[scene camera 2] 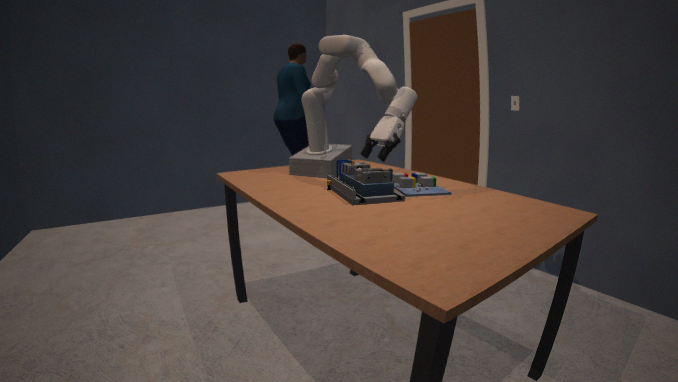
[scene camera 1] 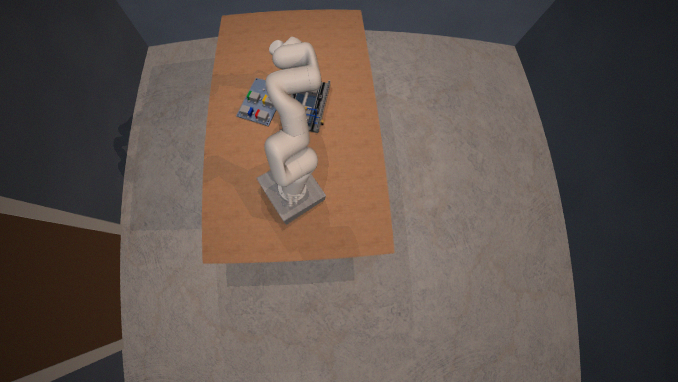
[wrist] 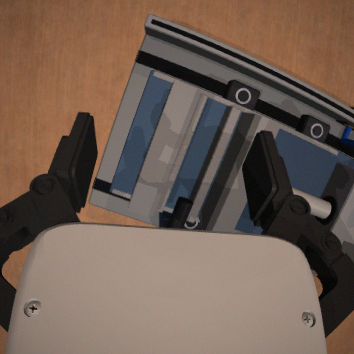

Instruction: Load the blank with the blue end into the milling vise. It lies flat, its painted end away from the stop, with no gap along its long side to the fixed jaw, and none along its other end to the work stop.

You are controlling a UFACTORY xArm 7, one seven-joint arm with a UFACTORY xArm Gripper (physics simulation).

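The blank with the blue end (scene camera 1: 246,110) lies on the blue plate (scene camera 1: 257,86) (scene camera 2: 425,191) at the corner nearest the robot base, beside the blank with the red end (scene camera 1: 262,115). The milling vise (scene camera 1: 325,102) (scene camera 2: 376,188) (wrist: 134,150) stands beside the plate. The wrist view shows its grey jaw blocks, the blue bed between them and a black stop-like pin (wrist: 181,212). No blank shows between the jaws there. My gripper (scene camera 2: 375,154) (wrist: 173,139) is open and empty, above the vise. The arm hides the gripper and part of the vise in scene camera 1.
Blanks with green (scene camera 1: 254,97) and yellow (scene camera 1: 267,101) ends also lie on the plate. A raised rail (wrist: 240,62) runs along one side of the vise. Blue handle parts (wrist: 348,135) stick up at its end. A person (scene camera 2: 291,92) stands behind the robot base (scene camera 2: 312,167).
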